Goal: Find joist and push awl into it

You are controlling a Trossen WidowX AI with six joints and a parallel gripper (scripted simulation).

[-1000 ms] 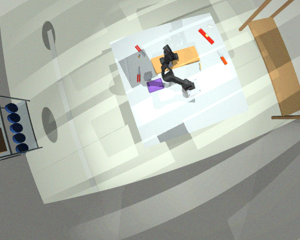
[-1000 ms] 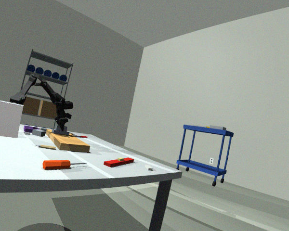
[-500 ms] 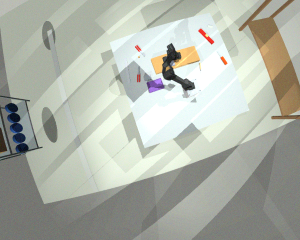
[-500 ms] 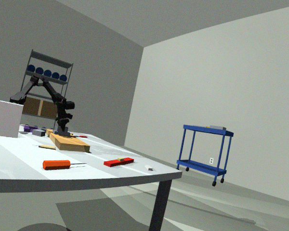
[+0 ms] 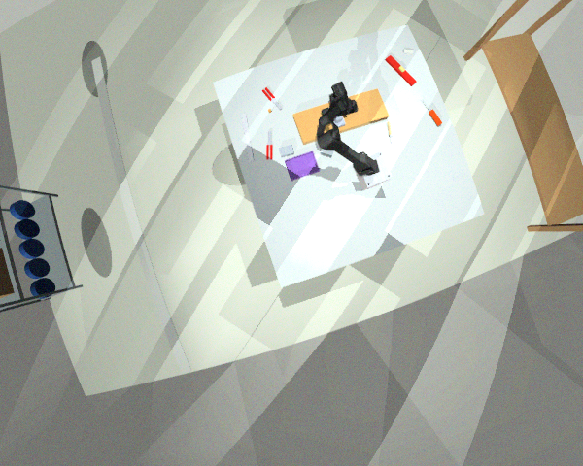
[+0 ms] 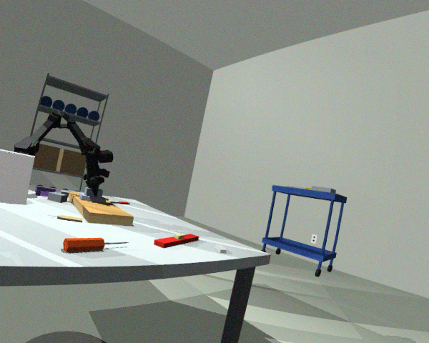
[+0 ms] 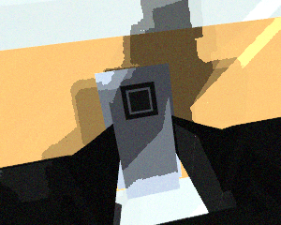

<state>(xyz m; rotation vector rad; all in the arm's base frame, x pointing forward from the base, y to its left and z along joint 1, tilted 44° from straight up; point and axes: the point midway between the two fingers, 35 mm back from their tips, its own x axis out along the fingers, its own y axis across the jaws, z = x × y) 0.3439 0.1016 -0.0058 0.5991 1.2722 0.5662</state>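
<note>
My gripper tip is 26 cm to the right of the purple tray, 22 cm past it and 5 cm above it. The rest, counted from my gripper tip: grey stud finder: 2 cm above, 1 cm ahead; awl: 29 cm to the right, 17 cm behind, 6 cm below; red level: 50 cm to the right, 21 cm ahead, 5 cm below.
</note>
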